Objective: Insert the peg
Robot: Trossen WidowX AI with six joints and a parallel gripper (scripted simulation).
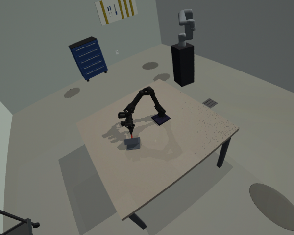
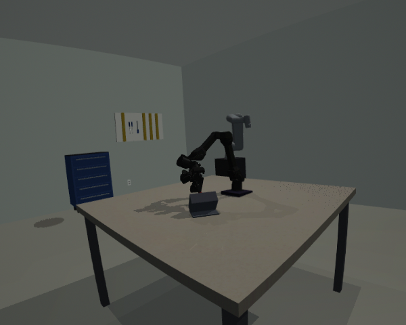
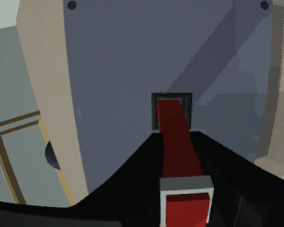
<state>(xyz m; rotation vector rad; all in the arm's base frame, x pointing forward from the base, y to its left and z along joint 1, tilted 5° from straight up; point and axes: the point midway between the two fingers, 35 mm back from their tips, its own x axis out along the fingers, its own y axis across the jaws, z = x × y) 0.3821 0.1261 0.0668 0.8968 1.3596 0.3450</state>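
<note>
Right now the grey sloped panel is 40 mm to the left of my gripper tip, 40 mm below it and 10 mm ahead of it. Round my gripper tip: red square peg: 10 mm to the right, 10 mm behind, 10 mm above.
</note>
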